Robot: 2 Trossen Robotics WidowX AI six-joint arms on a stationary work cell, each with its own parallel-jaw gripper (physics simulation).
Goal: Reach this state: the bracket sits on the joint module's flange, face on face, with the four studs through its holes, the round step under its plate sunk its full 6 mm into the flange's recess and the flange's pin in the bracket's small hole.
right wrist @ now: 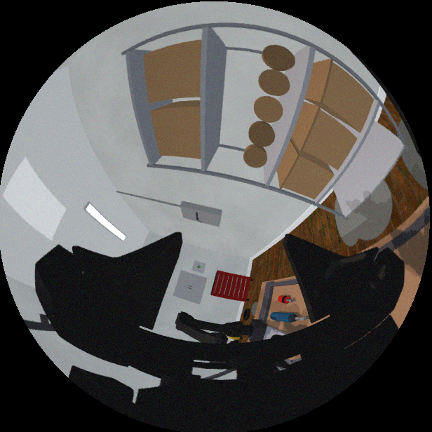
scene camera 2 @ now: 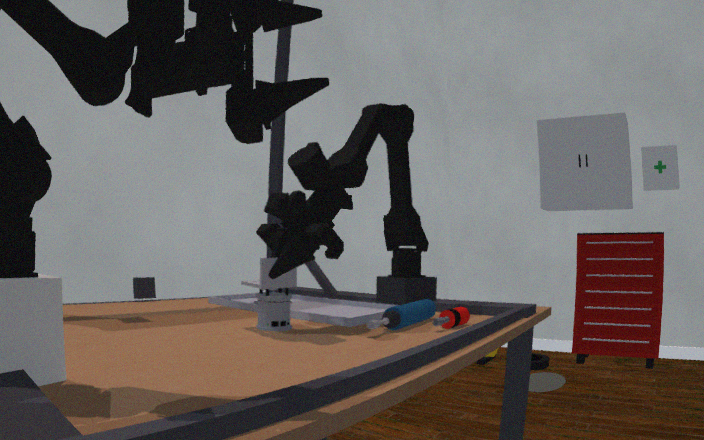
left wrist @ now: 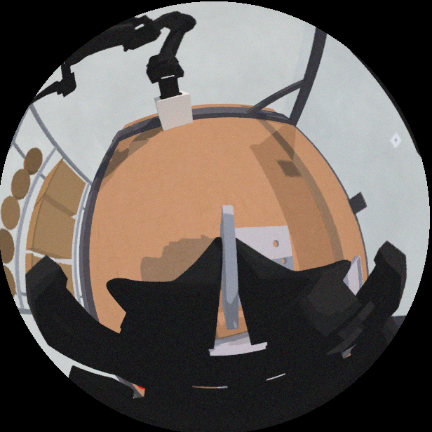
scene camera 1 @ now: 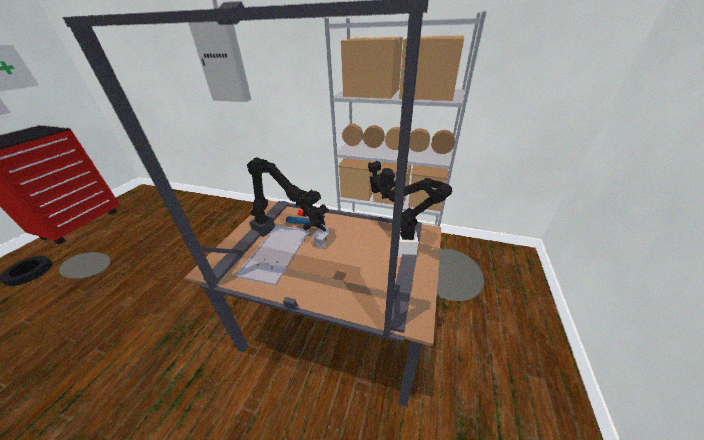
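Pixels of known places: left gripper, fingertip midpoint: (scene camera 2: 268, 277) (scene camera 1: 326, 230); right gripper, fingertip midpoint: (scene camera 2: 325, 45) (scene camera 1: 369, 169); left arm's base at its link origin: (scene camera 2: 406, 276) (scene camera 1: 261, 220); right arm's base at its link origin: (scene camera 1: 407, 235).
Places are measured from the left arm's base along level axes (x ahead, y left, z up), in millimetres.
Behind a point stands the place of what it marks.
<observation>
The pale grey bracket (scene camera 1: 320, 235) {x 399, y 76, z 7 mm} (scene camera 2: 265, 269) {x 415, y 122, z 31 mm} (left wrist: 255, 236) is over the joint module (scene camera 1: 320, 243) {x 403, y 65, z -41 mm} (scene camera 2: 272, 315) {x 396, y 108, z -48 mm}, which stands on the table. In scene camera 2 its plate is above the flange, with a narrow gap and dark studs showing between them. The studs' fit in the holes, the round step, the recess and the pin are too small or hidden to judge. My left gripper (scene camera 1: 323, 227) {x 407, y 117, z 18 mm} (scene camera 2: 274, 273) {x 407, y 117, z 18 mm} (left wrist: 224, 241) is shut on the bracket's upright plate. My right gripper (scene camera 2: 325, 47) {x 498, y 423, z 281 mm} (right wrist: 235, 238) is open and empty, raised high away from the module.
A pale tray (scene camera 1: 285, 238) {x 177, y 11, z -70 mm} (scene camera 2: 337, 313) {x 195, y 5, z -71 mm} lies beside the module, with small dark items at one end in scene camera 1. A blue-handled tool (scene camera 1: 297, 220) {x 141, y 154, z -43 mm} (scene camera 2: 412, 314) {x 169, y 204, z -50 mm} (right wrist: 283, 317) and a red-handled tool (scene camera 2: 457, 317) {x 115, y 265, z -54 mm} (right wrist: 284, 299) lie near the table's edge.
</observation>
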